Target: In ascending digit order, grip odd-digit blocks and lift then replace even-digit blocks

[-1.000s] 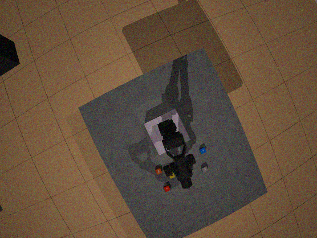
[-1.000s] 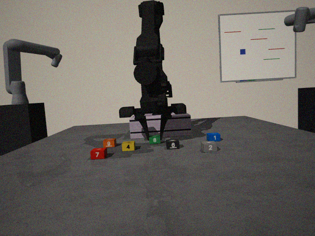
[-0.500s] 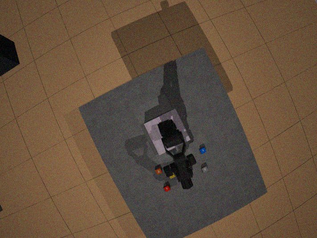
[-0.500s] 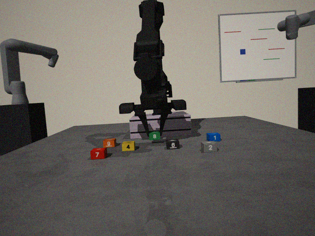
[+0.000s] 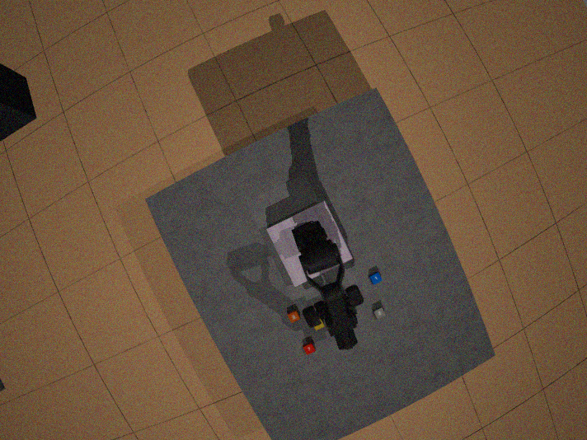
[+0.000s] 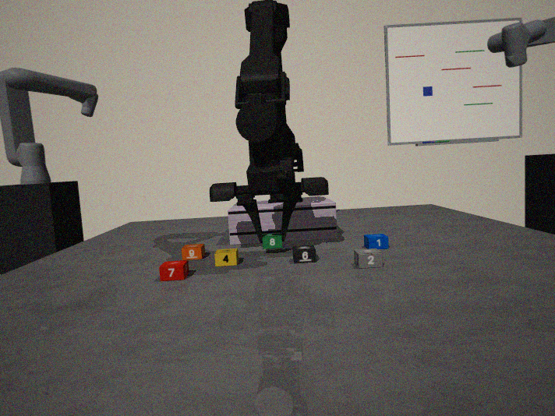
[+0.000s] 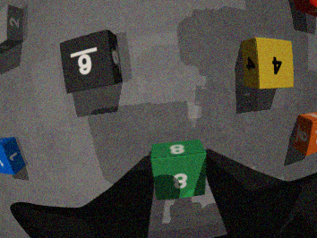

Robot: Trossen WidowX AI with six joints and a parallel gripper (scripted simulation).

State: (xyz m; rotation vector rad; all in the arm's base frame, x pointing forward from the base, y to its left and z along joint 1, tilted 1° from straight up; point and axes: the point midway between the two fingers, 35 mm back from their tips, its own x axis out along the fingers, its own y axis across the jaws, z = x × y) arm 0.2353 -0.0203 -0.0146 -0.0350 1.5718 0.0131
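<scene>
Now: the green 8 block 10 mm behind my gripper tip. Round my gripper tip: yellow 4 block 70 mm to the right, 60 mm ahead, 10 mm below; then orange 9 block 130 mm to the right, 10 mm below; then black 6 block 60 mm ahead, 50 mm to the left, 10 mm below.
</scene>
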